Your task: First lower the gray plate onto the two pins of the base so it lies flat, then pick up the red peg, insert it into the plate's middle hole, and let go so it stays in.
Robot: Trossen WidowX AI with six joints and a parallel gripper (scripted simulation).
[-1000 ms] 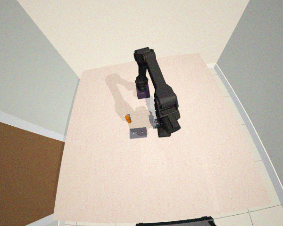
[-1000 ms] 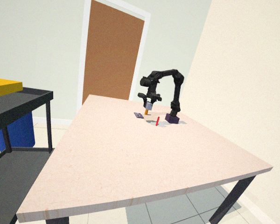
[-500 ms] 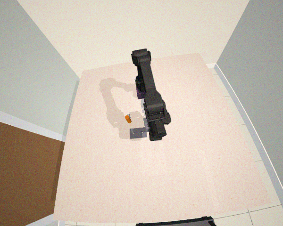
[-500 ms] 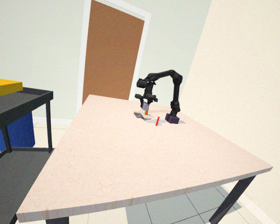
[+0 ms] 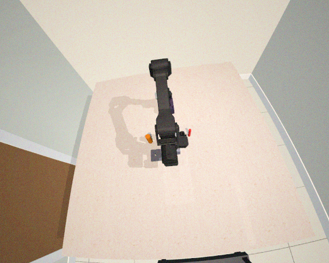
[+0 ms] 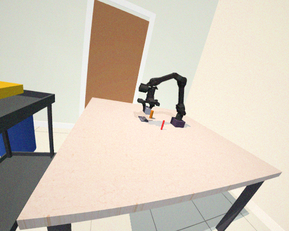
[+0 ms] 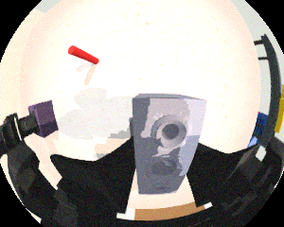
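Right now my gripper tip is 30 mm past the gray base, 60 mm to the left of it and 90 mm above it. The rest, counted from my gripper tip: red peg: 90 mm behind, 140 mm to the left, 60 mm below; orange cylinder: 130 mm behind, 100 mm to the right, 60 mm below; gray plate: 30 mm above.
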